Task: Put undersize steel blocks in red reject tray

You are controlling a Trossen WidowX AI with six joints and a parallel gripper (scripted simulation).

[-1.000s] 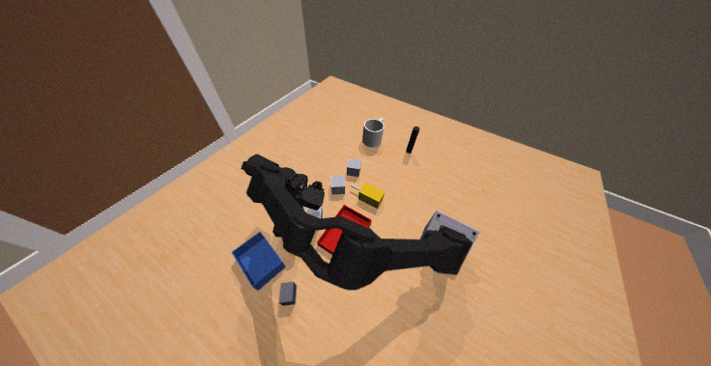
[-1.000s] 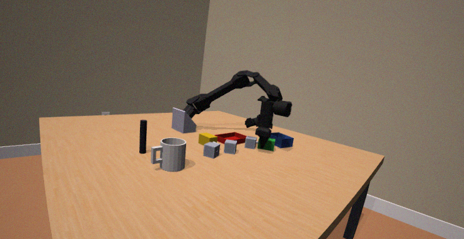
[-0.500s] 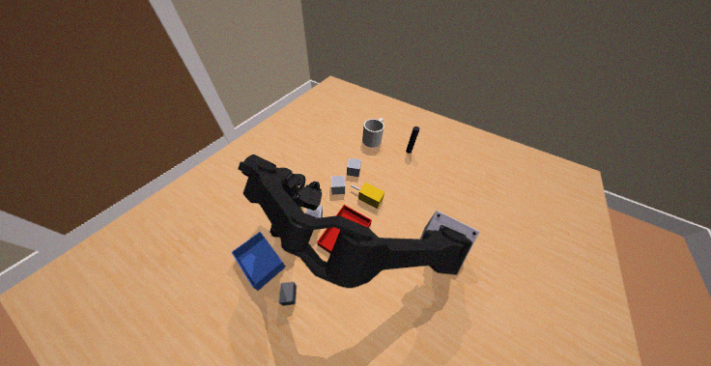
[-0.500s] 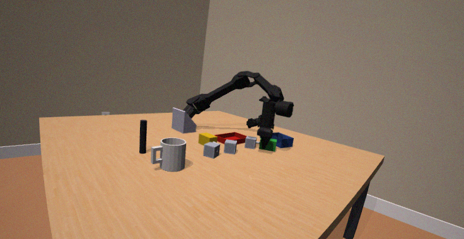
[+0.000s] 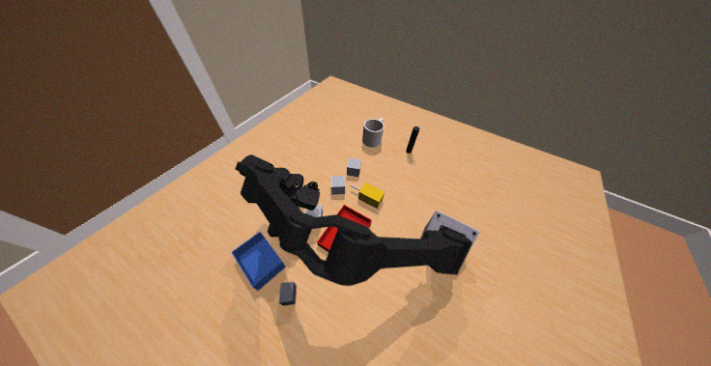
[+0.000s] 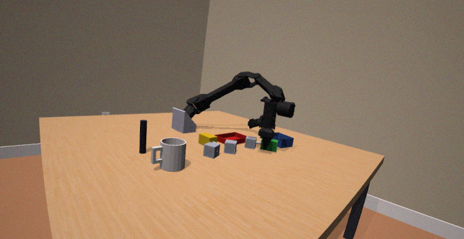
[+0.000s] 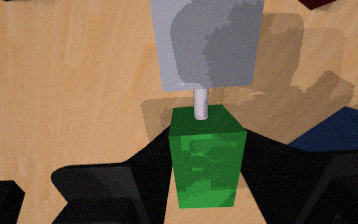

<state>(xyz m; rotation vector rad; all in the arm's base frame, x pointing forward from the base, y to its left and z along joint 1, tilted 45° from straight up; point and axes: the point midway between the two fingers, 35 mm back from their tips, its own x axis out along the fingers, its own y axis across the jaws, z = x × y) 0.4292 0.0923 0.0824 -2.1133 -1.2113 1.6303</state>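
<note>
The steel block lies 16 cm to the right of my gripper tip, 6 cm behind it and 1 cm above it. From my gripper tip the other things lie so: red reject tray 17 cm behind, 3 cm to the right; then green gauge 2 cm above, 1 cm to the right, 1 cm behind; then blue tray 14 cm to the left, 1 cm behind.
</note>
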